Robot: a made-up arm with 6 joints. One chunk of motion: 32 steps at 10 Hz.
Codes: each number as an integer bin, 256 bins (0 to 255) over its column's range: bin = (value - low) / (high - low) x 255, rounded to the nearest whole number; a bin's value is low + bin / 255 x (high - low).
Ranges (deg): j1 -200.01..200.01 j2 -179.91..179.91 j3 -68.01..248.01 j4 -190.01..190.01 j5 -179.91..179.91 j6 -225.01..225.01
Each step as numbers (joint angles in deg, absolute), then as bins.
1 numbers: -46.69 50.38 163.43 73.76 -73.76 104.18
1 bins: 98 163 187 177 75 187
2 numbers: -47.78 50.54 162.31 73.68 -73.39 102.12
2 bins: 97 163 186 177 75 185
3 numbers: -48.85 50.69 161.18 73.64 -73.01 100.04
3 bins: 96 163 185 177 76 184
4 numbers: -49.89 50.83 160.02 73.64 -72.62 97.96
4 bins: 96 164 184 177 76 183
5 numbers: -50.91 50.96 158.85 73.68 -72.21 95.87
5 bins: 95 164 183 177 76 182
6 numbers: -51.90 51.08 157.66 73.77 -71.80 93.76
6 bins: 94 164 182 177 77 181
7 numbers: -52.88 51.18 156.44 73.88 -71.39 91.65
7 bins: 94 164 181 177 77 179
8 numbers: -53.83 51.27 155.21 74.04 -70.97 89.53
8 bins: 93 164 180 177 77 178
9 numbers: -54.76 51.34 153.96 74.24 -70.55 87.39
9 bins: 93 164 179 177 78 177
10 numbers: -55.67 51.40 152.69 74.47 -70.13 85.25
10 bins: 92 164 178 177 78 176
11 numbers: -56.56 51.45 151.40 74.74 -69.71 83.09
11 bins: 91 164 177 178 78 175
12 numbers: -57.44 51.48 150.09 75.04 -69.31 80.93
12 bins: 91 164 176 178 78 173
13 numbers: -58.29 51.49 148.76 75.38 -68.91 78.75
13 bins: 90 164 175 178 79 172
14 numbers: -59.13 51.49 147.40 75.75 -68.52 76.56
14 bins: 90 164 174 178 79 171
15 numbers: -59.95 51.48 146.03 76.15 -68.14 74.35
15 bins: 89 164 173 179 79 170
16 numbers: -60.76 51.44 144.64 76.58 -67.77 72.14
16 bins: 89 164 172 179 79 168
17 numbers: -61.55 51.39 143.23 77.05 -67.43 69.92
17 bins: 88 164 170 179 80 167
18 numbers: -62.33 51.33 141.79 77.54 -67.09 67.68
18 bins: 88 164 169 180 80 166
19 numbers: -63.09 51.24 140.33 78.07 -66.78 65.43
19 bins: 87 164 168 180 80 165
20 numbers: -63.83 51.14 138.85 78.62 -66.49 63.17
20 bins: 87 164 167 180 80 163
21 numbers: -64.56 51.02 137.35 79.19 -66.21 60.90
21 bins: 86 164 166 181 81 162
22 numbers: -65.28 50.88 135.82 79.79 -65.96 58.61
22 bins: 86 164 164 181 81 161
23 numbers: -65.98 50.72 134.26 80.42 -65.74 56.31
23 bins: 85 163 163 181 81 159
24 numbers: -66.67 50.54 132.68 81.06 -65.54 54.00
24 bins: 85 163 162 182 81 158
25 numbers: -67.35 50.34 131.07 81.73 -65.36 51.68
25 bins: 85 163 161 182 81 157
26 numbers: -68.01 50.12 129.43 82.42 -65.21 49.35
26 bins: 84 163 159 183 81 155
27 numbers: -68.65 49.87 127.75 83.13 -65.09 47.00
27 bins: 84 163 158 183 81 154
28 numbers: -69.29 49.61 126.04 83.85 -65.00 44.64
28 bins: 83 163 157 184 81 153
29 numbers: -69.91 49.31 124.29 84.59 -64.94 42.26
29 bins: 83 162 155 184 81 151
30 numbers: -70.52 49.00 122.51 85.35 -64.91 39.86
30 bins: 83 162 154 185 81 150
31 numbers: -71.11 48.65 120.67 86.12 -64.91 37.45
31 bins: 82 162 152 185 81 149
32 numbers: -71.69 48.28 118.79 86.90 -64.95 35.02
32 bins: 82 162 151 186 81 147
